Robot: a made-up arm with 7 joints.
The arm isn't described. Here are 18 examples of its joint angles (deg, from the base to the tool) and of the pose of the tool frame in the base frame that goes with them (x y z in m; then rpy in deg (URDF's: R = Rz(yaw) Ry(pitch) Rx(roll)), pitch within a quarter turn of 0, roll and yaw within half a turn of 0).
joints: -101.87 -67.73 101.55 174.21 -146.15 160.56 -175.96
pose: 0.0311 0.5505 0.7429 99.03 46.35 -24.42
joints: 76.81 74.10 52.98 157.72 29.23 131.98 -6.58
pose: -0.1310 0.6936 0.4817 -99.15 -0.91 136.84
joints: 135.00 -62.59 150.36 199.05 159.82 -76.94 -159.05
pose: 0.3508 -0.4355 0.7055 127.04 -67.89 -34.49
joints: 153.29 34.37 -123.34 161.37 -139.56 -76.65 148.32
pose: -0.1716 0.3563 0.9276 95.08 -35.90 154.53
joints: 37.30 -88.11 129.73 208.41 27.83 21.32 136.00
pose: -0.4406 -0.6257 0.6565 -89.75 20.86 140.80
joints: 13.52 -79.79 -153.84 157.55 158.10 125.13 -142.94
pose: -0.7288 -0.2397 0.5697 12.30 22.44 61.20
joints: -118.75 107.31 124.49 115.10 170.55 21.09 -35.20
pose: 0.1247 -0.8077 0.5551 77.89 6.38 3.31
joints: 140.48 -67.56 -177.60 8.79 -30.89 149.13 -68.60
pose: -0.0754 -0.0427 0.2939 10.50 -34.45 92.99
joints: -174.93 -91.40 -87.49 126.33 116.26 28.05 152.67
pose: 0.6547 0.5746 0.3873 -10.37 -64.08 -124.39
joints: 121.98 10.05 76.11 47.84 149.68 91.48 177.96
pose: -0.5741 -0.2473 0.4893 18.11 -41.76 25.32
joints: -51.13 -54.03 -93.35 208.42 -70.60 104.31 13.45
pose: -0.2552 0.6269 0.7049 -144.77 -13.25 91.71
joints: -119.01 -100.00 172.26 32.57 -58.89 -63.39 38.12
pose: -0.0857 0.0252 -0.0560 -138.70 22.45 58.09
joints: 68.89 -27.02 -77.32 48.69 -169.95 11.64 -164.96
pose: 0.5339 -0.0422 0.3949 -116.81 -34.39 -72.03
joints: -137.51 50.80 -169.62 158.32 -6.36 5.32 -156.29
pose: -0.4739 -0.3914 1.0562 -14.87 -19.63 70.84
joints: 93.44 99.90 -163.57 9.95 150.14 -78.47 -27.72
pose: -0.0450 -0.0380 0.5363 -124.41 4.65 123.02
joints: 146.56 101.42 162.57 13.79 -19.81 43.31 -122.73
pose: 0.1234 -0.1965 0.7455 112.22 31.67 63.45
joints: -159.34 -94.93 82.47 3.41 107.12 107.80 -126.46
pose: -0.0860 -0.3256 0.3021 174.08 -26.23 -23.11
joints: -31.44 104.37 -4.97 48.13 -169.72 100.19 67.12
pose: -0.0612 -0.0585 -0.2238 141.84 28.62 72.27
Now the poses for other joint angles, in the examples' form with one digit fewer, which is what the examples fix.
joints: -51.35 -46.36 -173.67 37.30 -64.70 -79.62 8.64
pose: -0.370 0.164 0.201 -118.4 -68.9 136.6
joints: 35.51 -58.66 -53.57 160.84 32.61 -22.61 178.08
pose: -0.555 -0.494 0.807 50.4 -55.1 -12.8
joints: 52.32 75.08 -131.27 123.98 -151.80 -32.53 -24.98
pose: 0.602 0.068 0.808 -62.7 11.3 -124.4
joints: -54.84 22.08 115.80 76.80 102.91 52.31 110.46
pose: 0.363 0.520 0.770 58.4 41.1 178.2
